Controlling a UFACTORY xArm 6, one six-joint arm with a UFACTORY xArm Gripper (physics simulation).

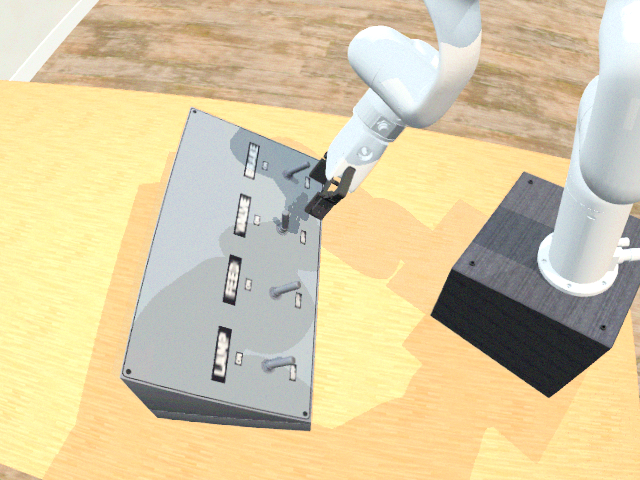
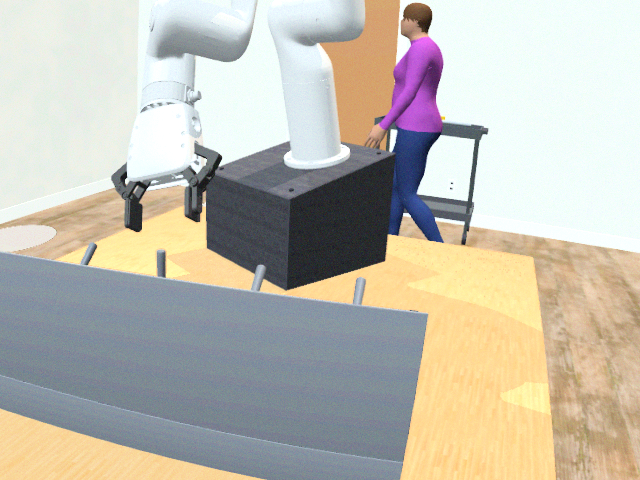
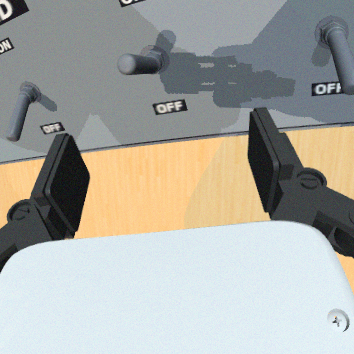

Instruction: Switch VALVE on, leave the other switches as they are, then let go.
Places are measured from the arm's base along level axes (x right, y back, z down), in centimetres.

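Pixels of known places: gripper, between the fingertips: (image 1: 314,196) (image 2: 161,225) (image 3: 162,142); arm's base, origin of its link: (image 1: 577,263) (image 2: 317,158).
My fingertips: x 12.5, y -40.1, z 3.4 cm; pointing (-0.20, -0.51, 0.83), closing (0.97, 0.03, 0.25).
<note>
Ahead of a thing's pixels: the offset from my fingertips to its top centre. "spot": to the spot under its first point. Level surfaces: height alone.
The VALVE lever @[dx -2.1, dy -4.6, dz +1.6 cm] (image 1: 285,221) (image 2: 161,263) (image 3: 142,64) leans away from its OFF label @[spot: dx -2.2, dy -1.8, dz +8.3 cm] (image 1: 302,237) (image 3: 170,107), toward the side of its ON label @[spot: dx -2.1, dy -9.3, dz +4.2 cm] (image 1: 256,220). The FEED lever @[dx -14.1, dy -3.4, dz +2.9 cm] (image 1: 285,289) (image 2: 258,278) (image 3: 20,115), the LAMP lever @[dx -26.1, dy -3.4, dz +2.9 cm] (image 1: 279,363) (image 2: 359,291) and the lever beside the topmost label @[spot: dx +9.5, dy -3.4, dz +4.4 cm] (image 1: 297,169) (image 2: 89,254) (image 3: 342,60) lean toward their OFF labels. That topmost label @[dx +10.0, dy -11.4, dz +2.5 cm] (image 1: 251,160) is hard to read. My gripper (image 1: 314,190) (image 2: 163,222) (image 3: 162,142) is wide open and empty, apart from the VALVE lever, over the panel's OFF-side edge.
The grey sloped panel (image 1: 180,206) (image 2: 217,361) stands on the wooden table @[dz +16.1 cm] (image 1: 361,361) (image 2: 480,361). The dark base block (image 1: 496,325) (image 2: 336,227) carries the arm. A person in a purple top (image 2: 421,87) is beside a cart (image 2: 471,175) behind the table.
</note>
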